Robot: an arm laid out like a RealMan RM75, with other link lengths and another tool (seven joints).
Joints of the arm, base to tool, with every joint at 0 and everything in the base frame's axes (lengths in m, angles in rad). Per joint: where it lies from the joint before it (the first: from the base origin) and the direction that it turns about. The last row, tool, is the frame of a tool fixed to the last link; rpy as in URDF.
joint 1: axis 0 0 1 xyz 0 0 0.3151
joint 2: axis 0 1 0 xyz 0 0 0
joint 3: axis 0 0 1 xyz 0 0 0.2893
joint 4: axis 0 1 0 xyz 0 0 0
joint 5: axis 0 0 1 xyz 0 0 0.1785
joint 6: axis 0 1 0 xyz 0 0 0
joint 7: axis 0 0 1 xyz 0 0 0.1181
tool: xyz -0.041 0.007 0.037 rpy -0.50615 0 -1.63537
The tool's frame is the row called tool.
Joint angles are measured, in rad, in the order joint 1, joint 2, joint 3, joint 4, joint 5, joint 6, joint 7. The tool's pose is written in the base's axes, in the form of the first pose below.
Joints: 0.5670, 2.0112, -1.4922, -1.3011, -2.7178, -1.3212, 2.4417
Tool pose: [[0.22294 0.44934 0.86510], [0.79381 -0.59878 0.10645], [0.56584 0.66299 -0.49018]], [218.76 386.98 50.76]
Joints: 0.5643, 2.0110, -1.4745, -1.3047, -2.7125, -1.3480, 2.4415
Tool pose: [[0.24641 0.43975 0.86366], [0.79152 -0.60555 0.08250], [0.55927 0.66327 -0.49728]], [221.10 384.85 53.02]
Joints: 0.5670, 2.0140, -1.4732, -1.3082, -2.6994, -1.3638, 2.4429
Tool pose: [[0.25846 0.44473 0.85756], [0.79759 -0.59910 0.07030], [0.54503 0.66581 -0.50955]], [218.17 382.83 50.92]
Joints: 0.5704, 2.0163, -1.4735, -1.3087, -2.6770, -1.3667, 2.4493
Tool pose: [[0.27455 0.45917 0.84486], [0.80018 -0.59633 0.06406], [0.53322 0.65845 -0.53114]], [213.62 382.17 48.57]
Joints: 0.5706, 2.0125, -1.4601, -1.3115, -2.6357, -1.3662, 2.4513
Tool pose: [[0.30197 0.48463 0.82095], [0.79714 -0.60066 0.06137], [0.52285 0.63588 -0.56770]], [208.77 382.86 50.38]
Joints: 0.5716, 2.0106, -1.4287, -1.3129, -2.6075, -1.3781, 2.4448
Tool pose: [[0.33057 0.49960 0.80070], [0.79056 -0.60998 0.05421], [0.51550 0.61508 -0.59660]], [206.61 384.00 54.95]
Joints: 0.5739, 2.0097, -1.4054, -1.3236, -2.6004, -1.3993, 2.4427
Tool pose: [[0.34333 0.50305 0.79314], [0.78661 -0.61543 0.04983], [0.51319 0.60679 -0.60700]], [204.78 384.47 59.42]
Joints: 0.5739, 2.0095, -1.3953, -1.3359, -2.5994, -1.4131, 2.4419
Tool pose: [[0.34515 0.50525 0.79095], [0.78596 -0.61620 0.05065], [0.51298 0.60417 -0.60978]], [203.20 384.22 62.00]
